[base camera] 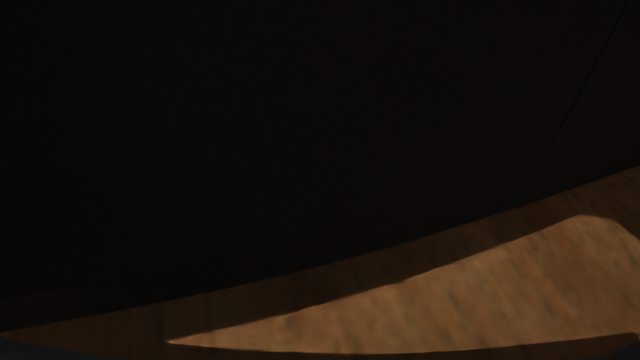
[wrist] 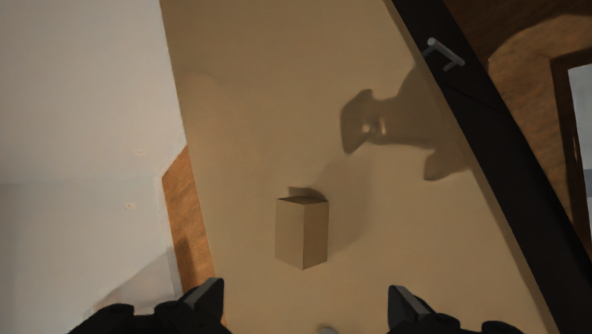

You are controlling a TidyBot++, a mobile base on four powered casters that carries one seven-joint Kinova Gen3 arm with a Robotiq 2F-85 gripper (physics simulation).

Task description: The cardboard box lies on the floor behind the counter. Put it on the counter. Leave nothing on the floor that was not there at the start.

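Frame: origin at the arm's base, x ahead, y left, z up, level; centimetres.
Seen in the pictures: gripper, fingertip midpoint: (wrist: 305, 300).
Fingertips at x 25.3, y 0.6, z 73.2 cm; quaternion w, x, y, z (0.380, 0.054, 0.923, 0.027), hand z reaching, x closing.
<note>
A point is followed by its place in that frame.
The cardboard box (wrist: 302, 232) @(x 42.9, y 1.0, z 56.3 cm), a small tan block, stands on the tan counter top (wrist: 260, 100) @(x 56.3, y -21.5, z 51.3 cm) in the wrist view, a little below the middle of the picture. My gripper (wrist: 305, 300) @(x 25.3, y 0.6, z 73.3 cm) is open and empty. Its two dark fingers stand wide apart at the bottom of the wrist view, and the box shows beyond them, apart from both. The box does not show in the base camera view, where the dark front of the counter (base camera: 300, 125) @(x 23.2, y 0.8, z -15.0 cm) fills most of the picture.
The counter's dark side (wrist: 505, 135) @(x 27.5, y -12.2, z 5.8 cm) with a metal handle (wrist: 447, 52) @(x 28.3, y -23.7, z 35.8 cm) runs down the right of the wrist view. Wooden floor (wrist: 187, 215) @(x 317.1, y 16.5, z -39.6 cm) (base camera: 425, 320) @(x 23.3, y -12.1, z -39.7 cm) and a pale wall (wrist: 75, 100) @(x 252.9, y -76.3, z 61.2 cm) lie beyond the counter's left edge. A framed pale panel (wrist: 582, 115) shows at the far right.
</note>
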